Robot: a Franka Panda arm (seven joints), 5 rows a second.
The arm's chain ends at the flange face. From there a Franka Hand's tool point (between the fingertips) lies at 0.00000 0.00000 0.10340 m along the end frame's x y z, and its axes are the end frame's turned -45 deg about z.
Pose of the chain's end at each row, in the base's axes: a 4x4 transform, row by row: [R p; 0 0 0 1], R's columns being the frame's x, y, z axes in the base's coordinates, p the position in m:
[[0.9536 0.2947 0.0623 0.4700], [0.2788 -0.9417 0.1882 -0.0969], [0.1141 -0.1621 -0.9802 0.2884], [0 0 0 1]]
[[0.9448 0.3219 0.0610 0.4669], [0.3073 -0.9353 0.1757 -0.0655], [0.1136 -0.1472 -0.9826 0.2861], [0 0 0 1]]
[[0.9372 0.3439 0.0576 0.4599], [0.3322 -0.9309 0.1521 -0.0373], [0.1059 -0.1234 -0.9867 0.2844], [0 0 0 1]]
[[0.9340 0.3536 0.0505 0.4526], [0.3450 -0.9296 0.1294 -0.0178], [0.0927 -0.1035 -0.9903 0.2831], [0 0 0 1]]
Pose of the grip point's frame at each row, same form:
[[0.4659 0.8827 0.0623 0.4764], [0.8630 -0.4687 0.1882 -0.0774], [0.1953 -0.0339 -0.9802 0.1870], [0 0 0 1]]
[[0.4405 0.8957 0.0610 0.4732], [0.8787 -0.4441 0.1757 -0.0473], [0.1844 -0.0238 -0.9826 0.1845], [0 0 0 1]]
[[0.4195 0.9059 0.0576 0.4659], [0.8931 -0.4233 0.1521 -0.0216], [0.1621 -0.0124 -0.9867 0.1824], [0 0 0 1]]
[[0.4104 0.9105 0.0505 0.4578], [0.9013 -0.4134 0.1294 -0.0044], [0.1387 -0.0076 -0.9903 0.1807], [0 0 0 1]]

